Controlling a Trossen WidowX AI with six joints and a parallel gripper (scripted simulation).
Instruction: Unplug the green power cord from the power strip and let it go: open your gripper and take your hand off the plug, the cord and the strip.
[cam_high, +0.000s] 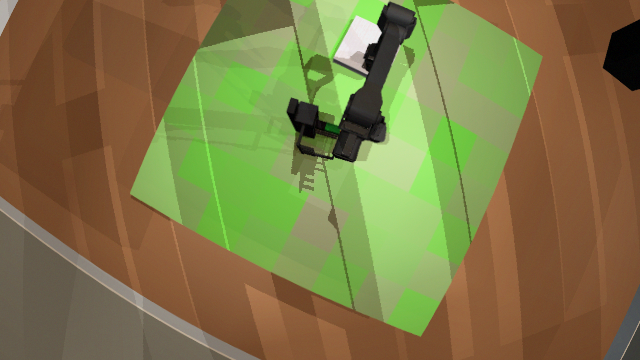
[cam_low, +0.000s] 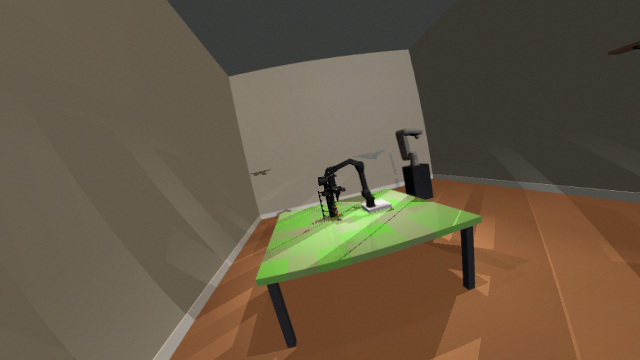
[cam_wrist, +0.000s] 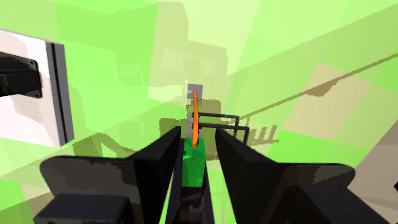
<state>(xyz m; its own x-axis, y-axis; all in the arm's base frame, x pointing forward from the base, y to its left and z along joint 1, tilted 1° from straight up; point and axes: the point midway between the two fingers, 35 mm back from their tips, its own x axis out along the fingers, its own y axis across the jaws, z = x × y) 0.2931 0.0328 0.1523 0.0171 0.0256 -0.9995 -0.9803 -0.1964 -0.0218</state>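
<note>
Now: gripper tip 70 mm to the left of the green plug, 20 mm short of it and 10 mm above it. The rest, counted from my gripper tip: grey square 150 mm below, 10 mm to the left.
</note>
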